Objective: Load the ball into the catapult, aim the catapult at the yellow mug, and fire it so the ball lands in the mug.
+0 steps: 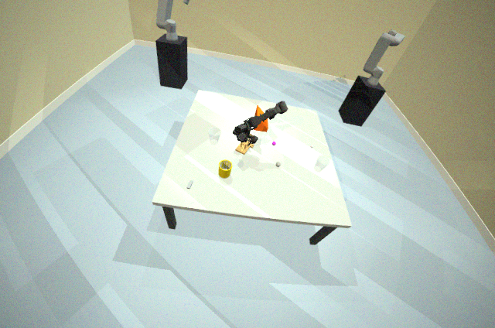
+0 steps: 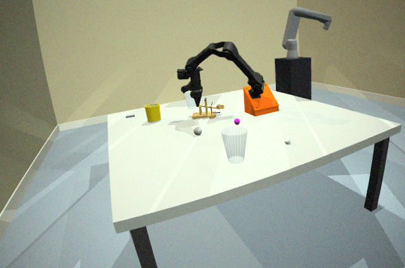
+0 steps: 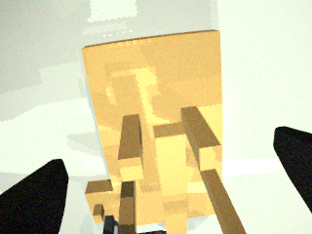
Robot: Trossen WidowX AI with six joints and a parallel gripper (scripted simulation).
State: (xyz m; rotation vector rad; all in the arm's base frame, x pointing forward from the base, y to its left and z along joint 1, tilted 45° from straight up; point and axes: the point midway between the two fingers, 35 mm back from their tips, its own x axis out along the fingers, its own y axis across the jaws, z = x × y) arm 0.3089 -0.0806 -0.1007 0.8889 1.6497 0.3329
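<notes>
Right now the purple ball is 260 mm to the left of my gripper tip, 120 mm behind it and 60 mm below it. From my gripper tip the other things lie so: grey ball: 290 mm to the left, 110 mm ahead, 50 mm below; then wooden catapult: 60 mm behind, 40 mm to the left, 20 mm below; then yellow mug: 260 mm ahead, 100 mm to the right, 50 mm below.
</notes>
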